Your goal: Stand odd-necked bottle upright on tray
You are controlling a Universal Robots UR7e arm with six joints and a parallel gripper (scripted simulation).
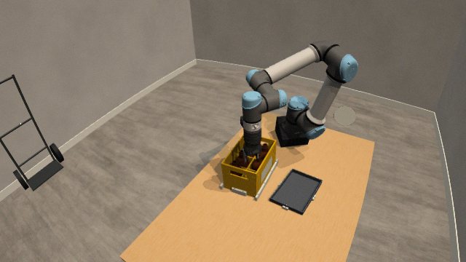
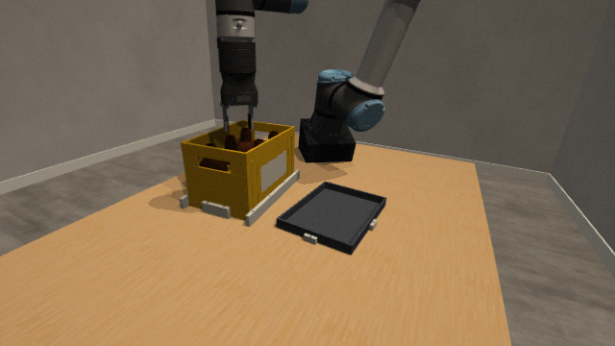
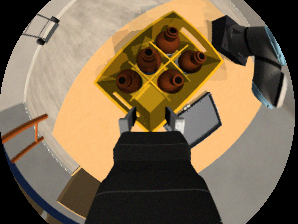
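Right now the bottle is 9 cm behind my hand, 1 cm to the right of it and 14 cm below it. From my hand the other things lie so: yellow crate 8 cm behind, 6 cm to the right, 15 cm below; dark tray 11 cm behind, 21 cm to the left, 22 cm below.
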